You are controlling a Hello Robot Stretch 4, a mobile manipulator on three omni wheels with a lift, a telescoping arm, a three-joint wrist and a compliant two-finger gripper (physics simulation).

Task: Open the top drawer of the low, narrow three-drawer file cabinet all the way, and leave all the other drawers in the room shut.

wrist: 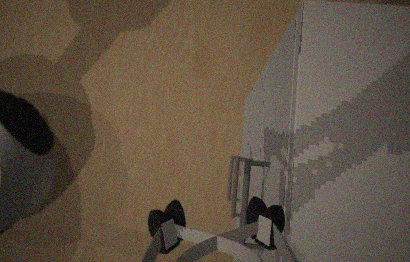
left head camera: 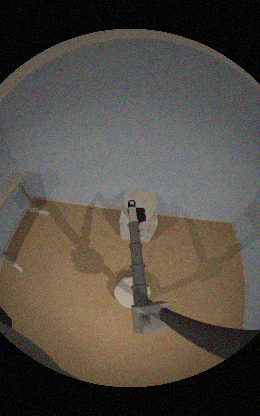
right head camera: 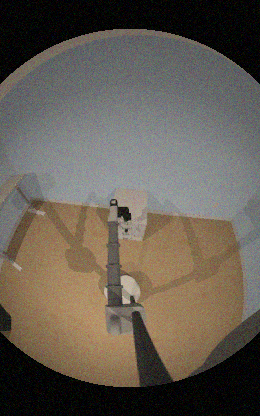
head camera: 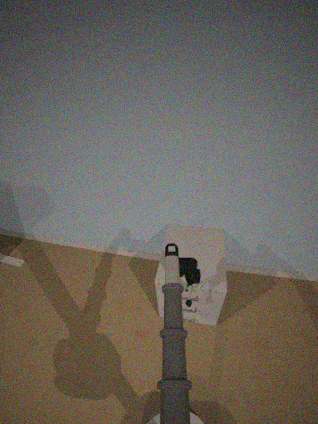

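Seen in the pictures: gripper, fingertip midpoint: (wrist: 215, 214) (right head camera: 125, 227) (head camera: 188, 298); robot's base, origin of the base link: (left head camera: 131, 290) (right head camera: 122, 290).
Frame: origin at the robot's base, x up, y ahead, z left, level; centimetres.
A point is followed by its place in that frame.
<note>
The low, narrow three-drawer file cabinet (head camera: 207, 241) @(x 49.3, y 107.5, z -25.9 cm) (left head camera: 145, 197) @(x 49.3, y 109.8, z -24.1 cm) (right head camera: 134, 196) @(x 49.3, y 108.8, z -22.1 cm) (wrist: 350, 200) @(x 49.2, y 77.2, z -8.1 cm) stands pale against the far wall. In the wrist view its drawer fronts look flush and shut, with several bar handles standing out in a stack. The top drawer's handle (wrist: 246, 187) @(x 40.2, y 69.2, z -7.6 cm) is the one nearest the camera. My gripper (wrist: 215, 214) @(x 47.9, y 65.3, z -8.7 cm) (head camera: 188, 296) @(x 47.9, y 65.3, z -8.7 cm) is open at the cabinet's front. The lower part of that handle lies between the fingertips in the picture, close beside the right one. Nothing is gripped. Whether a finger touches the handle cannot be told, and the arm hides part of the cabinet.
My telescoping arm (head camera: 173, 350) @(x 90.1, y 27.4, z 0.0 cm) (left head camera: 136, 255) @(x 90.1, y 25.6, z 0.0 cm) (right head camera: 114, 260) @(x 90.1, y 22.5, z -1.1 cm) reaches over the floor to the cabinet. A round white base part (right head camera: 131, 289) @(x 18.6, y 1.3, z -10.7 cm) shows beneath it. The back wall (head camera: 160, 150) @(x 108.5, y 131.7, z 5.3 cm) rises behind the cabinet. A pale framed object (left head camera: 16, 186) @(x 58.8, y 152.1, z 233.4 cm) stands at the left wall. Broad shadows cross the floor.
</note>
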